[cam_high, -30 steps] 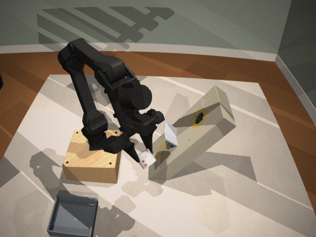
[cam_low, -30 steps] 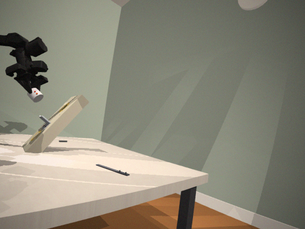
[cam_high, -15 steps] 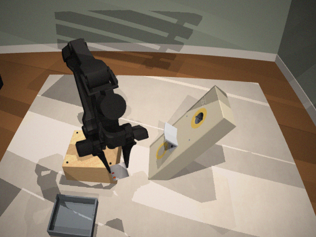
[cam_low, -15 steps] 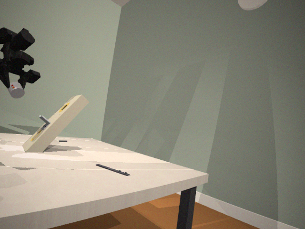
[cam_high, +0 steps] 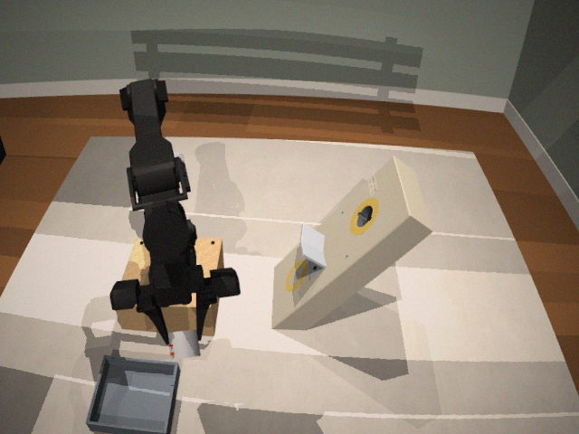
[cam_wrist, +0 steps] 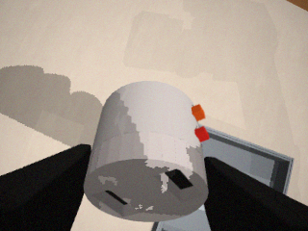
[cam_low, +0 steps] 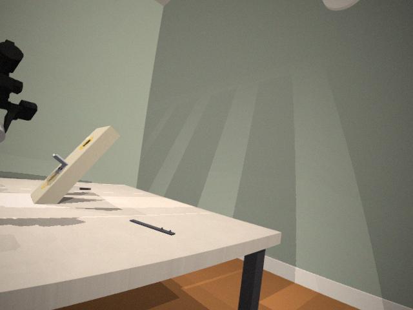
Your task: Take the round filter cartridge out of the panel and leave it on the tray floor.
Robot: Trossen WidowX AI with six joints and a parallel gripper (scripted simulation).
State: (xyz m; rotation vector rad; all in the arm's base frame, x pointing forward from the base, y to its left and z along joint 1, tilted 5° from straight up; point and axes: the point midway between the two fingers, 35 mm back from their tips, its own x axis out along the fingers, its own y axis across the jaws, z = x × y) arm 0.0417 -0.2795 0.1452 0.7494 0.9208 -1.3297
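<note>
Right now my gripper tip is 210 mm above the dark grey tray, 120 mm past it and 20 mm to the right of it. Also, from my gripper tip: beige service panel 300 mm ahead, 250 mm to the left, 60 mm below; round filter cartridge right at my gripper tip; grey flap 260 mm to the left, 240 mm ahead, 80 mm below.
</note>
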